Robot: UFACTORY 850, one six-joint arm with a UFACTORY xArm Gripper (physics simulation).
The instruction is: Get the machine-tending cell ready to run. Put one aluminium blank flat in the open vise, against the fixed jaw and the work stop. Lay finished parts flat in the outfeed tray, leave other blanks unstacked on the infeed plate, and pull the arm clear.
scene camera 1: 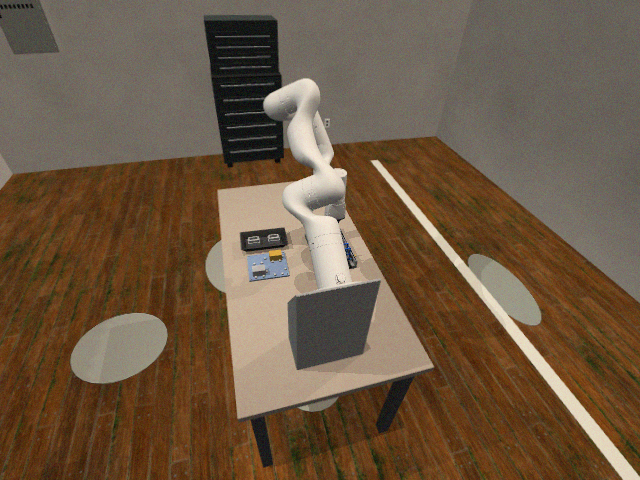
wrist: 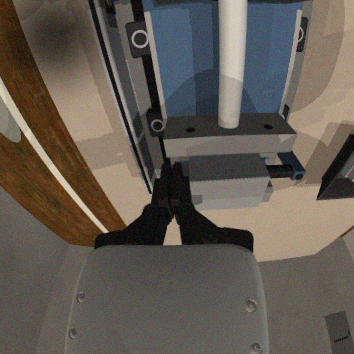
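Observation:
The vise (scene camera 1: 348, 252) (wrist: 172, 65) has a blue bed, a pale rod and a grey jaw (wrist: 230, 145). A grey aluminium block (wrist: 227, 181) lies flat close along the jaw's near side. The work stop (wrist: 295, 167), a blue bracket with a black rod, is at the block's right end; contact is unclear. My gripper (wrist: 173, 173) is shut and empty, its tips at the block's left end. The infeed plate (scene camera 1: 258, 277) bears a grey block (scene camera 1: 258, 269) and an orange block (scene camera 1: 275, 254). The black outfeed tray (scene camera 1: 263, 247) shows two pale outlined shapes; parts or pockets is unclear.
The arm (scene camera 1: 328, 248) hides part of the vise in the scene view. A large grey panel (scene camera 1: 333, 325) stands on the table (scene camera 1: 263, 361) near its front edge. A dark rail (wrist: 120, 95) runs along the vise's left side. A black drawer cabinet (scene camera 1: 247, 93) stands by the back wall.

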